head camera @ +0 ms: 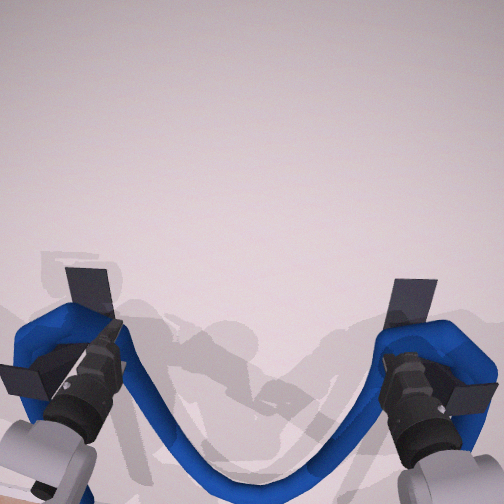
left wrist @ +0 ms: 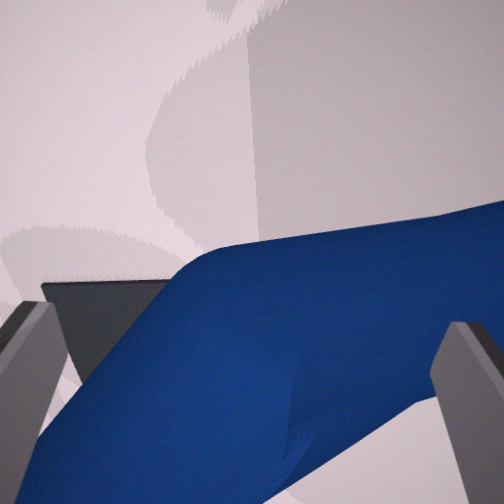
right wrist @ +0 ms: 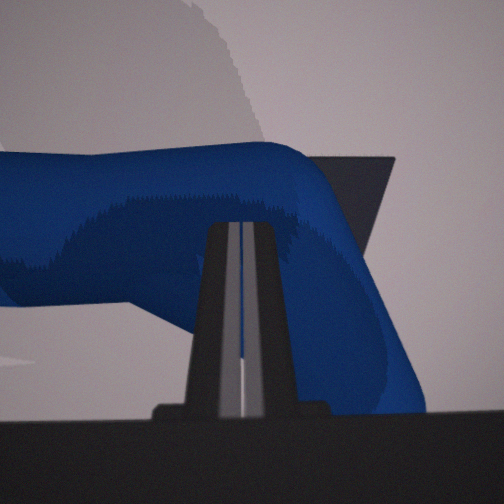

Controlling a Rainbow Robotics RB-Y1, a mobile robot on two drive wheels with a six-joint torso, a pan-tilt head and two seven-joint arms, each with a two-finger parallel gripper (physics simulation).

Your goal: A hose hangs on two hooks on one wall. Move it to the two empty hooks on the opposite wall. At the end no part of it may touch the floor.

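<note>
A blue hose hangs on two dark hooks on the pale wall and sags low between them. The left hook's plate and the right hook's plate stand above the hose's bends. My left gripper is open at the left bend; in the left wrist view the hose runs across between the spread fingers, in front of the hook plate. My right gripper is shut at the right bend. In the right wrist view its fingers stand together in front of the hose, with nothing between them.
The hooks' outer lips jut out beside my wrists. The right hook's plate shows behind the hose's bend. Shadows of my arms fall on the wall between the hooks.
</note>
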